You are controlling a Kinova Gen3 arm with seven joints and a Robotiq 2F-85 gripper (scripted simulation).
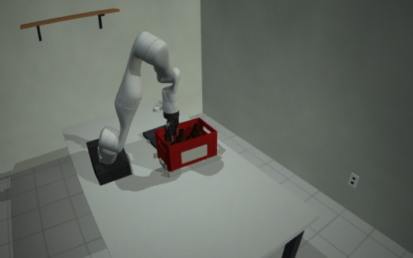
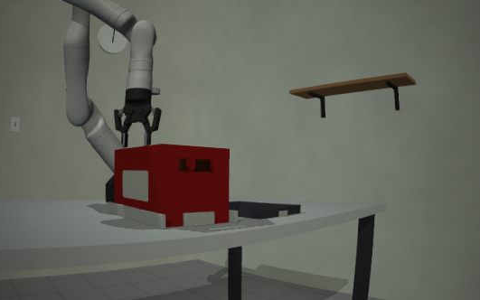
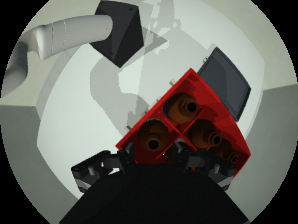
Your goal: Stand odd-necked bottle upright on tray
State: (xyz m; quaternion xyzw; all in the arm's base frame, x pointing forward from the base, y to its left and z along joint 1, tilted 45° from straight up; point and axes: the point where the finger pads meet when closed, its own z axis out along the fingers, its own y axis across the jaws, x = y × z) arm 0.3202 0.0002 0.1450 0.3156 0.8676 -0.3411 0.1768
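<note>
The red crate is 110 mm below my hand, 90 mm ahead of it and 50 mm to the left of it. The rest, counted from my hand: dark tray (330 mm to the left, 180 mm below, 80 mm ahead).
</note>
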